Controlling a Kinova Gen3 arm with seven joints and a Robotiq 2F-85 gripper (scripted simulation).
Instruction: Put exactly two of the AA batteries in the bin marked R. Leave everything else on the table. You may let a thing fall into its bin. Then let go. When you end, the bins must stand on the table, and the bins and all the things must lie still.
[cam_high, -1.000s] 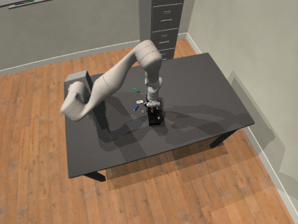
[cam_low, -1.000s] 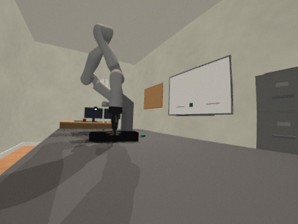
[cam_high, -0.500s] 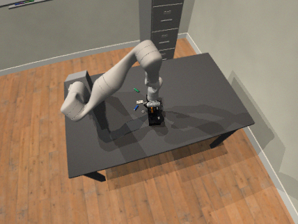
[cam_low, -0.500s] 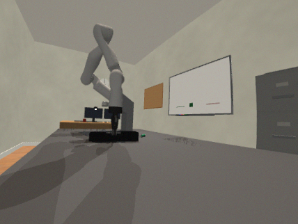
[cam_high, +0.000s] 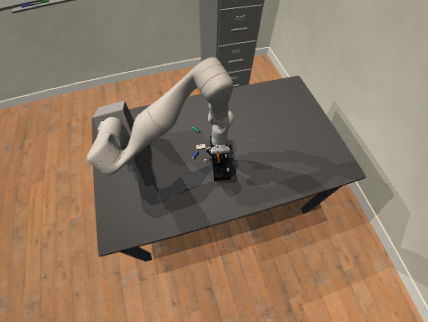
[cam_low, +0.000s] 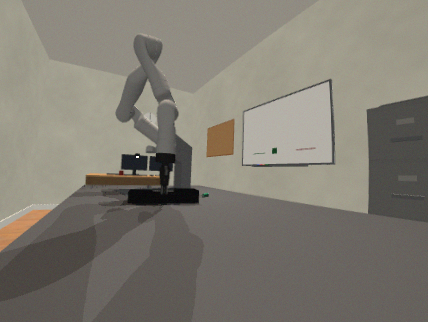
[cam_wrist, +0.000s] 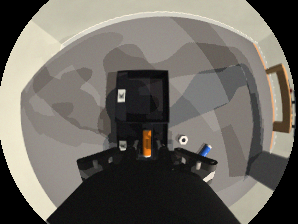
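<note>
Right now the black bin is 2 cm below my hand and 1 cm ahead of it. The rest, counted from my hand: orange AA battery (3 cm below); then grey ring (7 cm behind, 4 cm below); then white block (10 cm to the left, 8 cm behind, 3 cm below).
</note>
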